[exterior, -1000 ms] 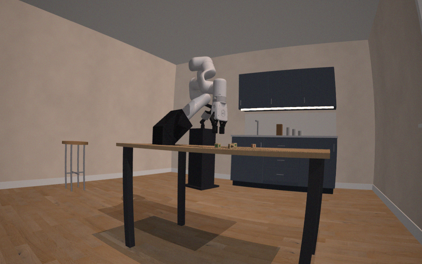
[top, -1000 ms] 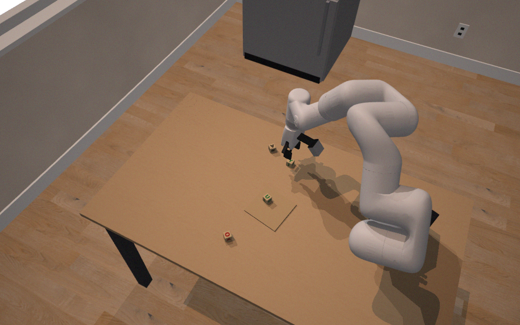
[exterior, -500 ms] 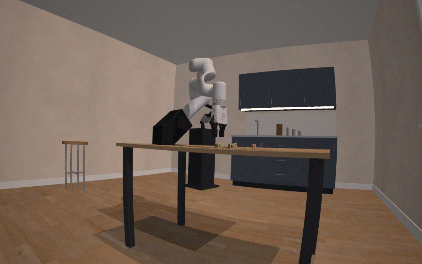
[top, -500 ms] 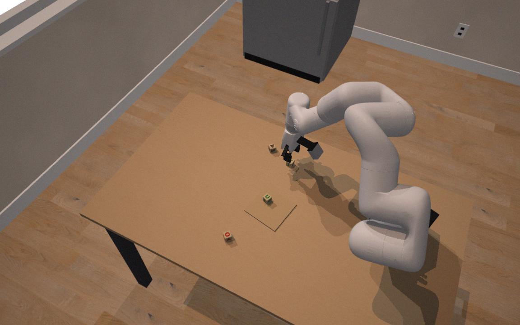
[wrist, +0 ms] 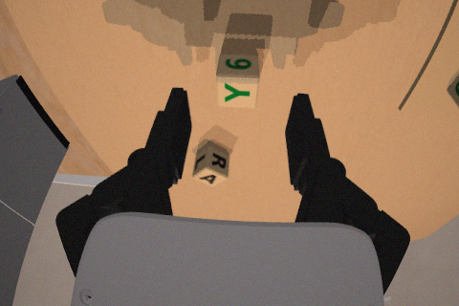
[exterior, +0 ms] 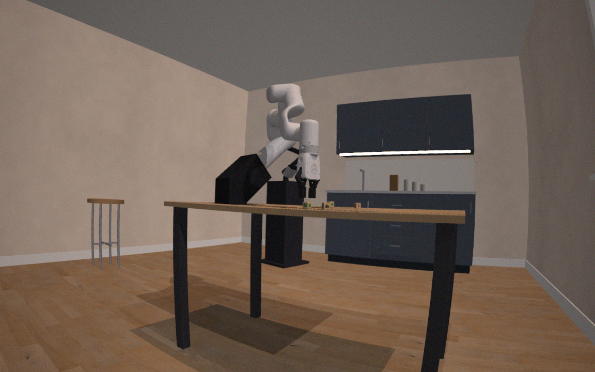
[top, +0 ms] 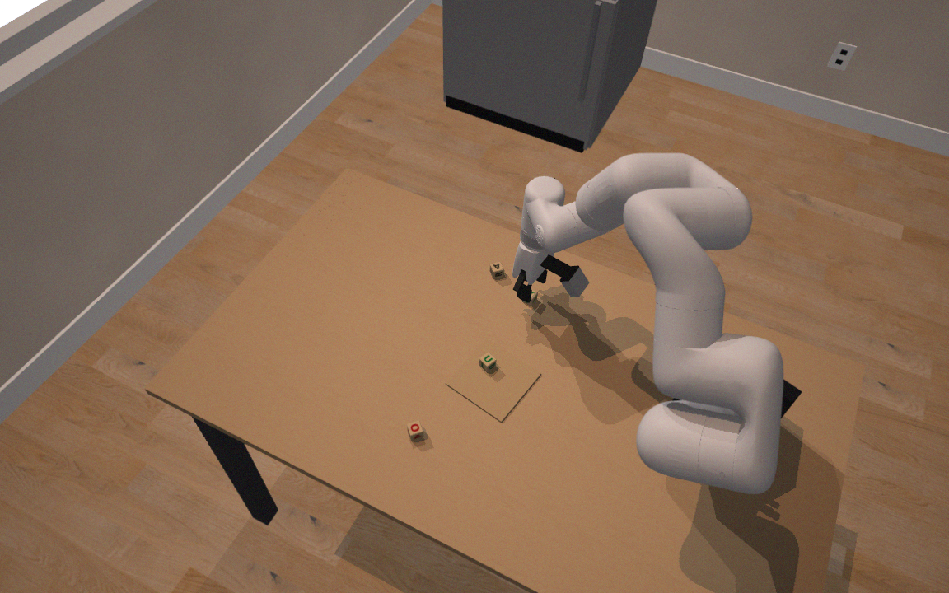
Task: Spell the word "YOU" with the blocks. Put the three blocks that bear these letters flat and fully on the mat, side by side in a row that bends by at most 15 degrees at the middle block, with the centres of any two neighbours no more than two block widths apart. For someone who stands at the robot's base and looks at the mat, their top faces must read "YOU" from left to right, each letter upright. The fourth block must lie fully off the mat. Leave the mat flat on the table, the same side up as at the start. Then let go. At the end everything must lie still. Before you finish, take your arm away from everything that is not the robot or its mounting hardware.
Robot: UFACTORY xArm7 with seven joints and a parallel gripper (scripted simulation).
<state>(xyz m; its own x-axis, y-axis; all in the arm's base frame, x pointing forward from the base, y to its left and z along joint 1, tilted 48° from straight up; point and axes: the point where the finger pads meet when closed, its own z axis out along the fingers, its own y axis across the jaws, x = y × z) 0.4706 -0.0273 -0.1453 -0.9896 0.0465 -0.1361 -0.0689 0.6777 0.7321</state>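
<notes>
Now: the Y block 50 mm below my hand. Also, from my hand: mat: 210 mm to the left, 60 mm below, 60 mm behind; O block: 400 mm to the left, 50 mm below, 10 mm behind; U block: 190 mm to the left, 40 mm below, 30 mm behind.
</notes>
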